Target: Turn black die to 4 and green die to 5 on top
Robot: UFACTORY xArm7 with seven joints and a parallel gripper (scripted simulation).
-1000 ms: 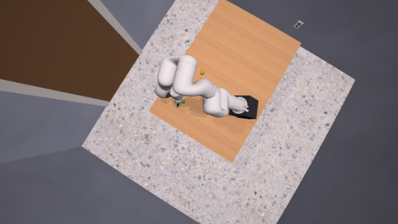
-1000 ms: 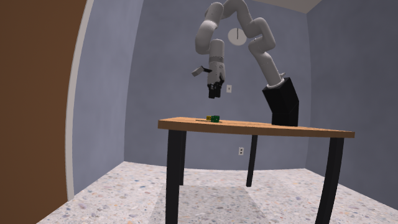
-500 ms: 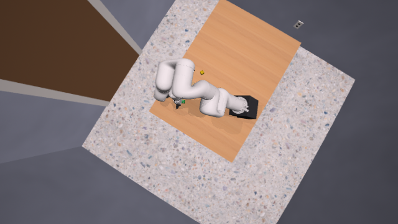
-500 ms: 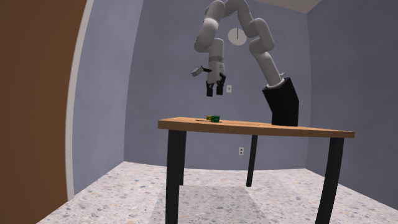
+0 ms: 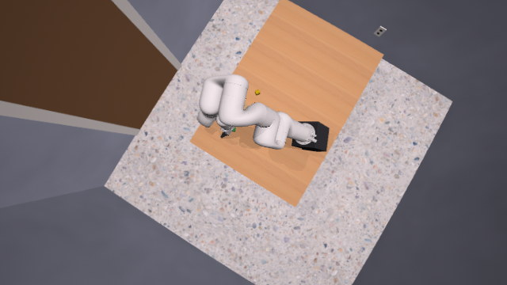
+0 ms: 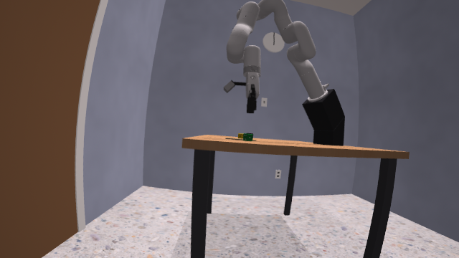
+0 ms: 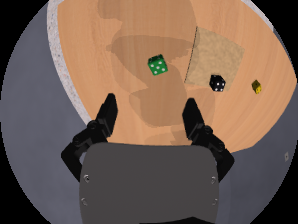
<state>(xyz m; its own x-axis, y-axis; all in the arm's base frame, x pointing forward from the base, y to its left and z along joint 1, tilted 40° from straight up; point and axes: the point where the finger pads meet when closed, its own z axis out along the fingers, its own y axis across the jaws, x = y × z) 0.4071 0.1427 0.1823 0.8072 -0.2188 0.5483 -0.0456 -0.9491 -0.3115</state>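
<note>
My hand is 12 cm above the green die and 1 cm to the left of it. The rest, counted from my hand: yellow die 33 cm to the right, 12 cm below, 1 cm behind; then black die 15 cm to the right, 11 cm below, 2 cm behind; then tan mat 15 cm to the right, 13 cm below, 2 cm ahead.
</note>
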